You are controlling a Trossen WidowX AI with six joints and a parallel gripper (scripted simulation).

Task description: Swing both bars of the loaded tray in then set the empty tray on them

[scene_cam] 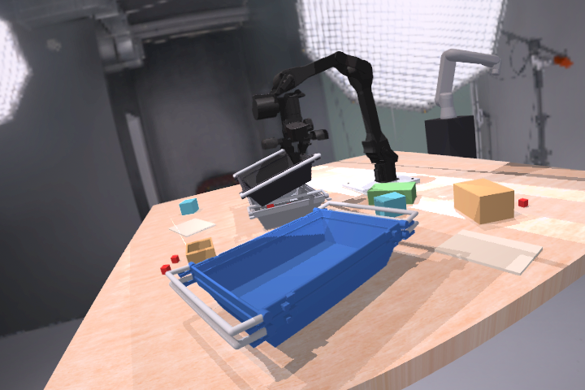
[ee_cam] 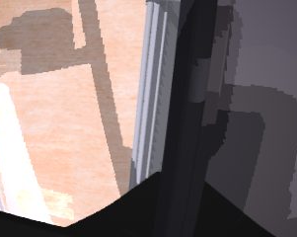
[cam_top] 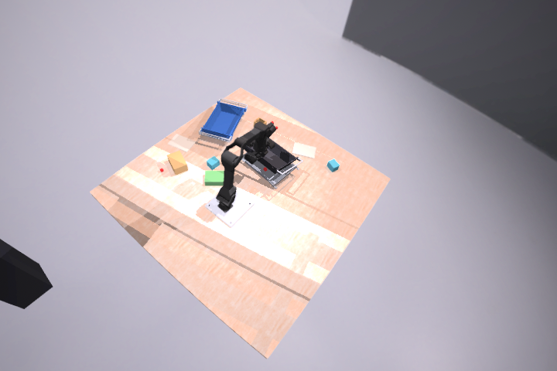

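The black tray is 90 mm ahead of my gripper tip and 10 mm above it. From my gripper tip the other things lie so: small box (290 mm ahead, 260 mm to the left, 100 mm below); red block (100 mm ahead, 80 mm to the right, 110 mm below); green block (220 mm behind, 130 mm to the left, 100 mm below).
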